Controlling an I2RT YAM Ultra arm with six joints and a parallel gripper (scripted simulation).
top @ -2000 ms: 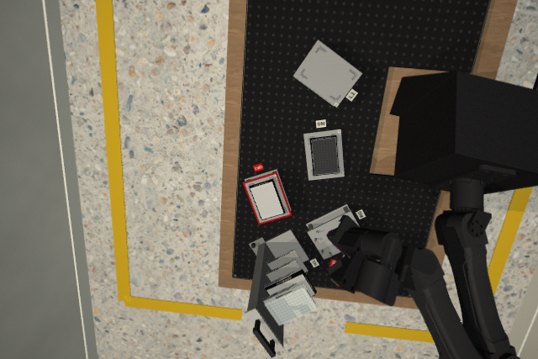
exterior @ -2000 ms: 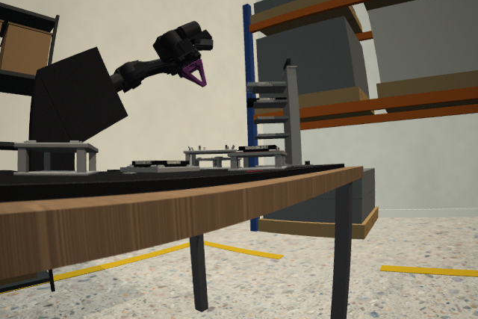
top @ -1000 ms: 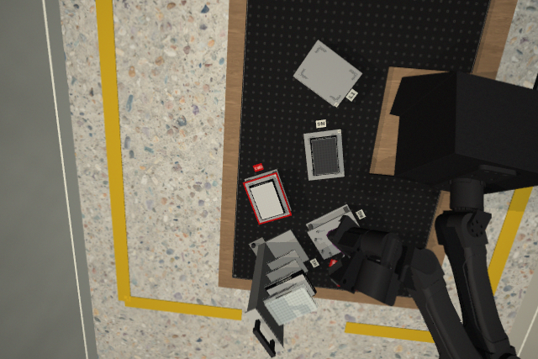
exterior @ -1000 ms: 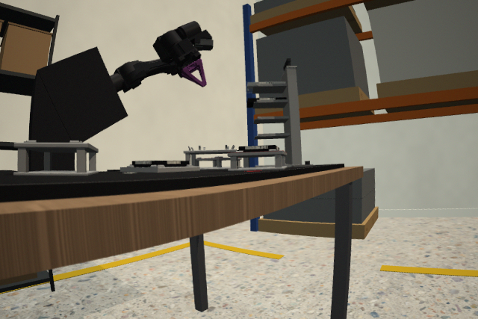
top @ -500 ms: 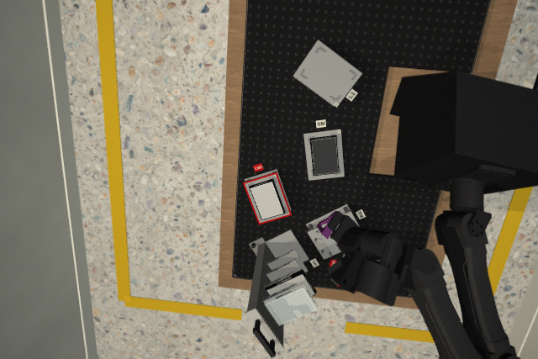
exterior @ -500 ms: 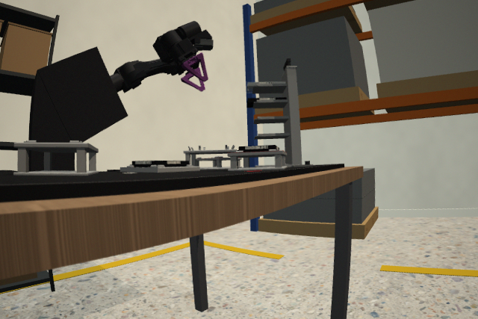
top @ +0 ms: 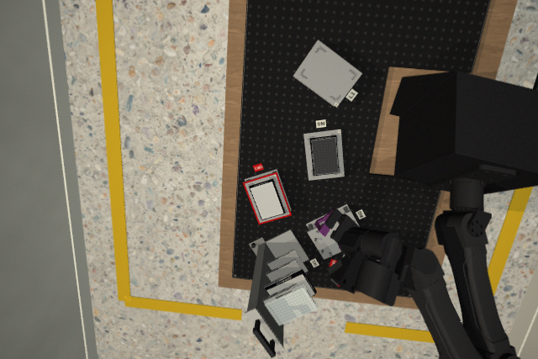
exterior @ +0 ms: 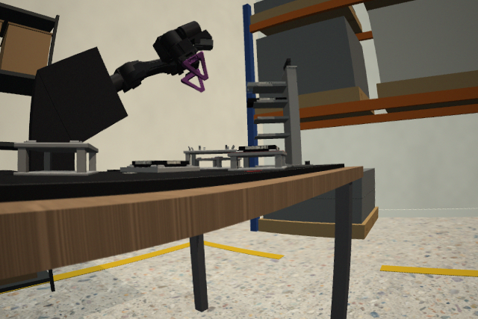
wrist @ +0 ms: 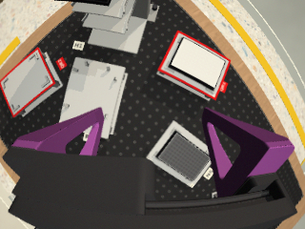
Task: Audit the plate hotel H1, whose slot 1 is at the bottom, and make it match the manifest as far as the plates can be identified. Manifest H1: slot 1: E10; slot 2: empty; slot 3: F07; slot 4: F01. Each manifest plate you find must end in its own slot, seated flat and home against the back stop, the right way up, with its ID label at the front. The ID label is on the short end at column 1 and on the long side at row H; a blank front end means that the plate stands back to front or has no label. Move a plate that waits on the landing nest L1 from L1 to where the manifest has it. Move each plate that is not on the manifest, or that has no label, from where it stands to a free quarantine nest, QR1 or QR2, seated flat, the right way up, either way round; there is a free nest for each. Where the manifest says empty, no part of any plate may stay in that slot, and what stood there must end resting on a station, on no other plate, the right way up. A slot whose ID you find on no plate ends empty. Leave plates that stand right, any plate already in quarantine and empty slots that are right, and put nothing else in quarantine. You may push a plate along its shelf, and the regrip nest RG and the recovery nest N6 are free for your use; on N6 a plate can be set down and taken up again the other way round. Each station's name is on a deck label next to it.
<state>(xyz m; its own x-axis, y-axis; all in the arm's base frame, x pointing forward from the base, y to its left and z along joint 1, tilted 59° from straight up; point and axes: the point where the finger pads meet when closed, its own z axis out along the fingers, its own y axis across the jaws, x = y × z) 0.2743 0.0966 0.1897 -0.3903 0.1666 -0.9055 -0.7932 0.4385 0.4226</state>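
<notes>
The recovery nest N6 lies 10 mm ahead of my hand, 150 mm to the right of it and 240 mm below it. From my hand the other things lie so: regrip nest RG (80 mm behind, 100 mm to the left, 190 mm below); white well plate (60 mm ahead, 220 mm to the left, 20 mm above); quarantine nest QR1 (180 mm ahead, 20 mm to the left, 210 mm below).
</notes>
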